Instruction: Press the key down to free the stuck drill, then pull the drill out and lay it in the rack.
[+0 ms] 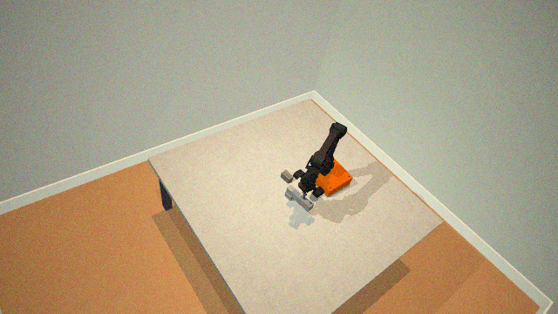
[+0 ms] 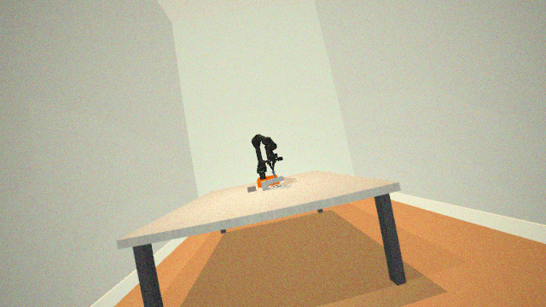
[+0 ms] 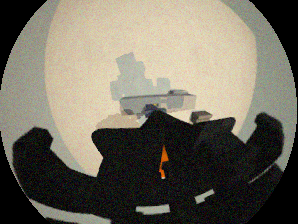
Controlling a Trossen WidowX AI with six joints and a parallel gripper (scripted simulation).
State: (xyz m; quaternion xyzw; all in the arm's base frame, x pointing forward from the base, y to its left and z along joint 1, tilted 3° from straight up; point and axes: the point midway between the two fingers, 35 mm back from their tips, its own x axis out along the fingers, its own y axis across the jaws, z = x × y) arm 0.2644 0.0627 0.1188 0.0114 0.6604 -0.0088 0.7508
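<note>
My gripper tip is now 1 cm past the yellow-green drill, 5 cm to the left of it and 8 cm above it. Also, from my gripper tip: rack 8 cm behind, 19 cm to the right, 11 cm below.
</note>
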